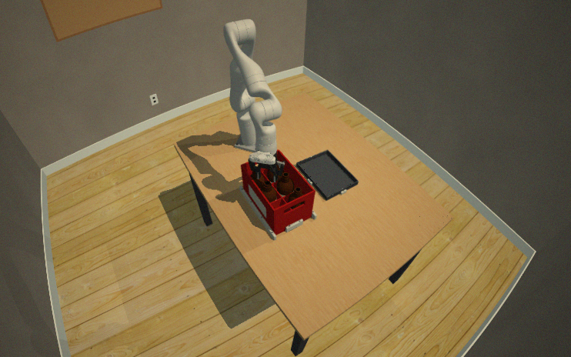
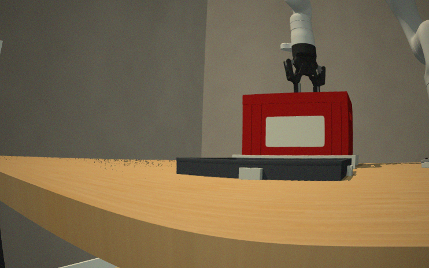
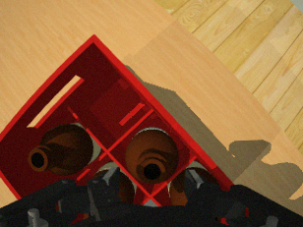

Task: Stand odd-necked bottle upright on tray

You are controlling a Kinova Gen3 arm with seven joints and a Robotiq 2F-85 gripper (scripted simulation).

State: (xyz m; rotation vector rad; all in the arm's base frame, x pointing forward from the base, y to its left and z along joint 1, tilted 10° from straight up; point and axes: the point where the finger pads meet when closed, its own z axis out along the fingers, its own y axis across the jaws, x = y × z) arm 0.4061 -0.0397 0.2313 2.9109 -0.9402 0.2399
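Right now the red crate is 4 cm to the left of my hand and 12 cm below it. From my hand the other things lie so: dark grey tray: 8 cm behind, 33 cm to the left, 19 cm below; then glass bottle: 8 cm ahead, 10 cm to the left, 11 cm below.
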